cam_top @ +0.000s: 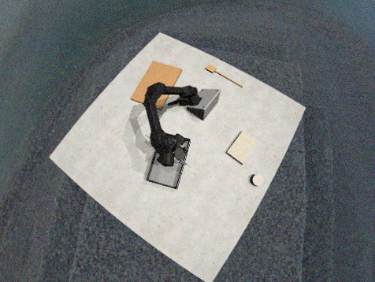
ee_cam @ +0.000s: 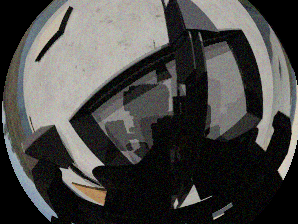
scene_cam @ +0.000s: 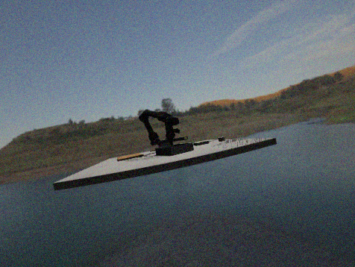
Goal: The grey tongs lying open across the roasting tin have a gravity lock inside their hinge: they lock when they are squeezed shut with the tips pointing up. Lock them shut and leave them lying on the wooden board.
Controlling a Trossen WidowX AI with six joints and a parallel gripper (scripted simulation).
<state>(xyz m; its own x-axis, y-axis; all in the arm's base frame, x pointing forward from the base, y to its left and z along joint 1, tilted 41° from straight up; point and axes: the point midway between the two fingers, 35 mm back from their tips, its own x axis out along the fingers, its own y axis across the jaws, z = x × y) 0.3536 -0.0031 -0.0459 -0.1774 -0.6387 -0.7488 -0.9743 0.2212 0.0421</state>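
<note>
My gripper tip is 4 cm short of the roasting tin, 1 cm to the left of it and 3 cm above it. The rest, counted from my gripper tip: pale square block (24 cm behind, 35 cm to the left, 4 cm below); wooden board (40 cm behind, 36 cm to the right, 5 cm below).
</note>
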